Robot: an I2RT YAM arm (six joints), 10 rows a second.
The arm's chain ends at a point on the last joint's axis. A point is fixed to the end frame.
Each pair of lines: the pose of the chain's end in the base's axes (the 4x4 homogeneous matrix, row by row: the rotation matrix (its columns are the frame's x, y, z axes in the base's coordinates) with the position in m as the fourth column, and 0 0 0 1 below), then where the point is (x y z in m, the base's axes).
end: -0.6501, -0.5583, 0.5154, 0.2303; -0.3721, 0.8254, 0.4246, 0.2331; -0.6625, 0.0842, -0.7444, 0.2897; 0, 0, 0, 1
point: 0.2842 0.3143 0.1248
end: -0.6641, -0.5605, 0.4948, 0.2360; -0.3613, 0.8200, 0.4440, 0.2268; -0.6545, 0.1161, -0.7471, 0.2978; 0, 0, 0, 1
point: 0.2854 0.3119 0.1335
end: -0.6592, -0.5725, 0.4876, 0.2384; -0.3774, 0.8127, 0.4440, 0.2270; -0.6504, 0.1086, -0.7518, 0.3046; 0, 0, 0, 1
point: 0.2864 0.3112 0.1394
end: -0.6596, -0.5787, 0.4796, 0.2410; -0.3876, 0.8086, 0.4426, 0.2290; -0.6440, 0.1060, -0.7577, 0.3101; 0, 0, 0, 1
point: 0.2874 0.3124 0.1440
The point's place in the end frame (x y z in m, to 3 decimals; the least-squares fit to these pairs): 0.044 0.023 0.185
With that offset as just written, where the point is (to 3 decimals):
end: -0.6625, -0.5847, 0.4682, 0.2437; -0.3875, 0.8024, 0.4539, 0.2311; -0.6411, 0.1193, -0.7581, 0.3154; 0, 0, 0, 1
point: 0.288 0.316 0.150
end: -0.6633, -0.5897, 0.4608, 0.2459; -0.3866, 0.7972, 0.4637, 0.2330; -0.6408, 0.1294, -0.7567, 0.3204; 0, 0, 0, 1
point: 0.288 0.320 0.155
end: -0.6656, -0.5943, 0.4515, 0.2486; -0.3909, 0.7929, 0.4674, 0.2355; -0.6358, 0.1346, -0.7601, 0.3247; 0, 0, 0, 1
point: 0.289 0.323 0.159
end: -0.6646, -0.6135, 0.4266, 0.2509; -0.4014, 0.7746, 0.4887, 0.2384; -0.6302, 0.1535, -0.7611, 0.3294; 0, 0, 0, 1
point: 0.286 0.329 0.164
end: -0.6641, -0.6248, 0.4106, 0.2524; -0.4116, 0.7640, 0.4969, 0.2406; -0.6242, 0.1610, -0.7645, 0.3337; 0, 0, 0, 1
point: 0.285 0.332 0.169
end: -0.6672, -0.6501, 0.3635, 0.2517; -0.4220, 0.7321, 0.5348, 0.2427; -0.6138, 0.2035, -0.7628, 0.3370; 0, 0, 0, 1
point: 0.275 0.340 0.174
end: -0.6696, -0.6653, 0.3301, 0.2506; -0.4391, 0.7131, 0.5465, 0.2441; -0.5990, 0.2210, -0.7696, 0.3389; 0, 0, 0, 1
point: 0.267 0.342 0.175
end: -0.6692, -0.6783, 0.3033, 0.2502; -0.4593, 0.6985, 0.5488, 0.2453; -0.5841, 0.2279, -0.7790, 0.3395; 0, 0, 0, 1
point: 0.261 0.343 0.175
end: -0.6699, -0.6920, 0.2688, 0.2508; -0.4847, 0.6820, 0.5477, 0.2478; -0.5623, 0.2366, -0.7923, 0.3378; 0, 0, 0, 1
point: 0.255 0.343 0.172
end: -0.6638, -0.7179, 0.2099, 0.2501; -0.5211, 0.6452, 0.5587, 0.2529; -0.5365, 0.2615, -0.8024, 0.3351; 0, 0, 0, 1
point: 0.243 0.348 0.169
